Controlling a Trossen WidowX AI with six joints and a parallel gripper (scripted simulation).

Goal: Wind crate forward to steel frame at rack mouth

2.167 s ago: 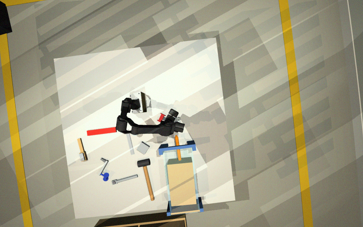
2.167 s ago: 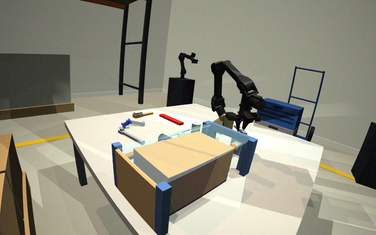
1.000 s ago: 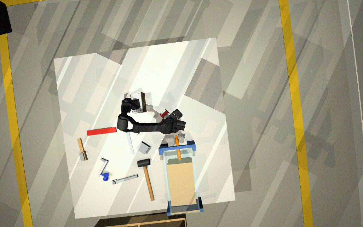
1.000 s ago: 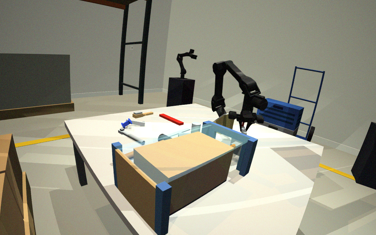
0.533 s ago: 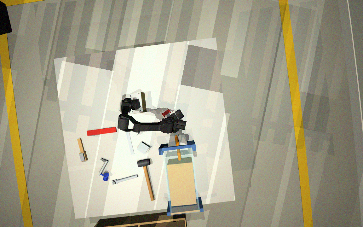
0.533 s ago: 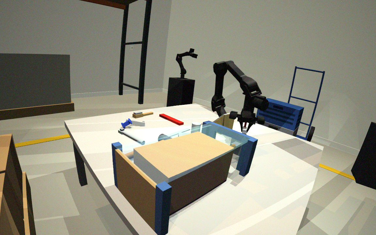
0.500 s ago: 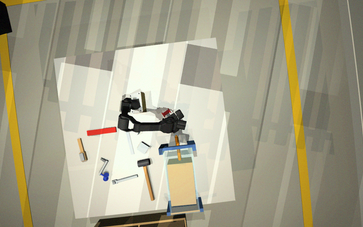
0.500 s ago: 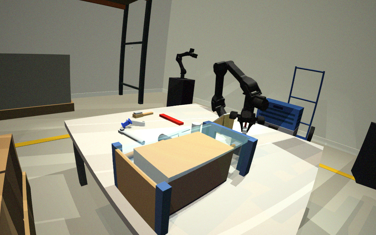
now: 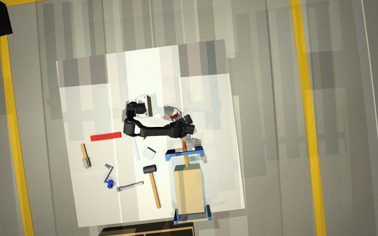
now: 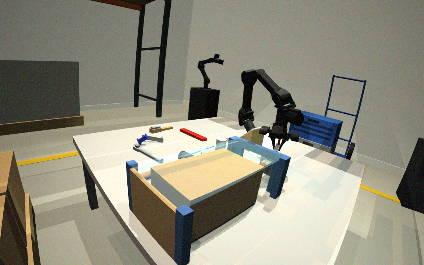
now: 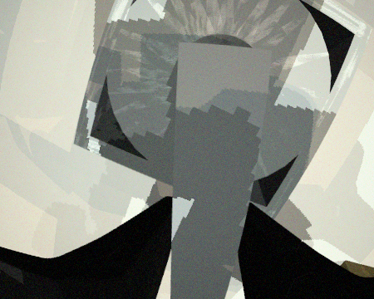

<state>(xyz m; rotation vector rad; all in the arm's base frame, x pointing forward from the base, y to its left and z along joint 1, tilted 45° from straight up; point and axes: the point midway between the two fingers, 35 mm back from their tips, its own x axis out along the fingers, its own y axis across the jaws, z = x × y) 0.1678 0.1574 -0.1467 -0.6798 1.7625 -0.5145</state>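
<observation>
The red-knobbed winch handle is 10 mm behind my gripper tip and 20 mm above it. The rest, counted from my gripper tip: grey block: 170 mm ahead, 280 mm to the right, 80 mm below; then winch: 30 mm ahead, 60 mm below; then red knob: 50 mm behind, 10 mm to the right, 50 mm above.
</observation>
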